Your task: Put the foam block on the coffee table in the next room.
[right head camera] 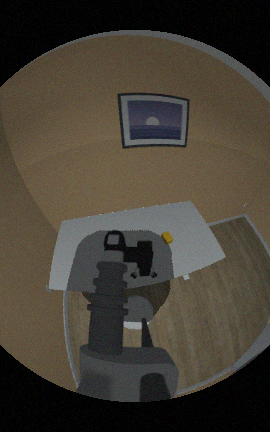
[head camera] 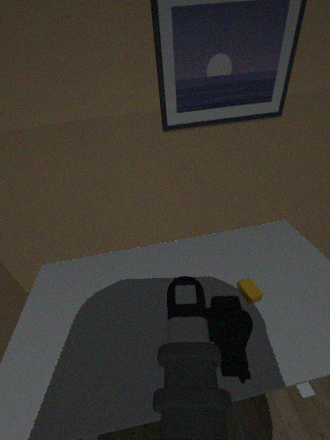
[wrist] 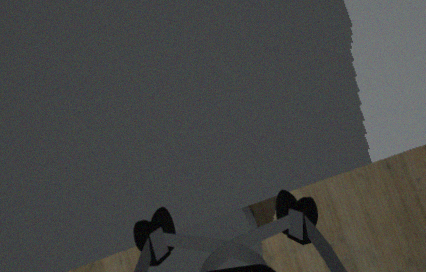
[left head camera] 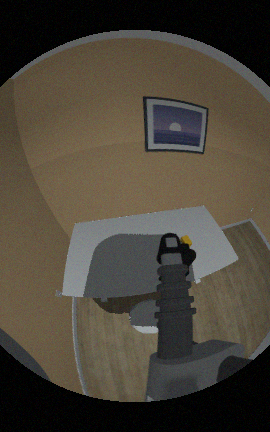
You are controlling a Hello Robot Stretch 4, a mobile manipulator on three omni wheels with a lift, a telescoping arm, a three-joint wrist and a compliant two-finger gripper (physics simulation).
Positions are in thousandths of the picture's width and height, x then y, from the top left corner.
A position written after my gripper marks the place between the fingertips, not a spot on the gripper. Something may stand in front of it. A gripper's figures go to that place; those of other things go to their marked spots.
Labels:
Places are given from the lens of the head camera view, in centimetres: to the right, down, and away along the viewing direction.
my gripper (head camera: 671, 858): 16, 44, 54
framed picture (head camera: 644, 158): 18, -58, 75

